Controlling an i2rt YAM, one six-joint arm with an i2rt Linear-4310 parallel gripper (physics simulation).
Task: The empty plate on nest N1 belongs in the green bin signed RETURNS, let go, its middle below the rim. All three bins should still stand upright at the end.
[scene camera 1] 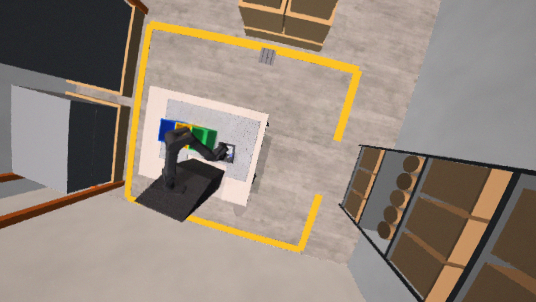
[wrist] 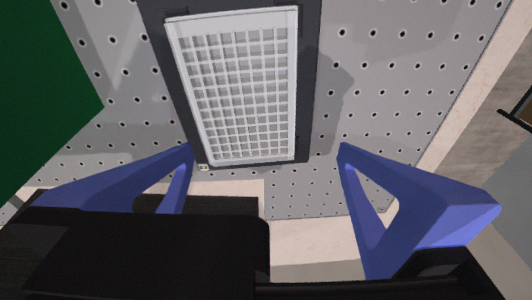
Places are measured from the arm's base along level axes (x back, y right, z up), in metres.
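Pixels of known places: gripper, fingertip midpoint: [scene camera 1: 226, 155] [wrist: 265, 150]; arm's base, origin of the base link: [scene camera 1: 169, 187].
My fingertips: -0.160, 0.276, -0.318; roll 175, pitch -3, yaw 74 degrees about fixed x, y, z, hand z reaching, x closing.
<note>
Ahead of a thing's pixels: the offset from my fingertips to its top centre, as dx, dy, dz. Level surfaces: height alone.
The clear-white gridded plate @(-0.012, -0.012, -0.044) [wrist: 242, 95] lies in the dark frame of nest N1 @(-0.012, -0.012, -0.056) [wrist: 309, 35], in the upper middle of the wrist view. A small pale tag sits at the nest's lower left corner, too small to read. My gripper [wrist: 265, 150] [scene camera 1: 229, 155] is open, with its blue fingers wide apart. It is above the near end of the plate, and nothing is between the fingertips. The green bin @(-0.136, -0.176, +0.109) [scene camera 1: 204, 138] [wrist: 40, 85] stands left of the nest; its RETURNS sign is not readable. My arm partly hides the bins and nest in the scene view.
The yellow bin @(-0.170, -0.302, +0.109) [scene camera 1: 184, 125] and blue bin @(-0.203, -0.428, +0.109) [scene camera 1: 165, 130] stand in a row left of the green one, upright as far as visible. They stand on a perforated grey board @(dz -0.070) [wrist: 380, 65] on a pale table @(dz -0.084) [scene camera 1: 154, 100]. The arm's dark pedestal [scene camera 1: 180, 200] is at the table's near side.
</note>
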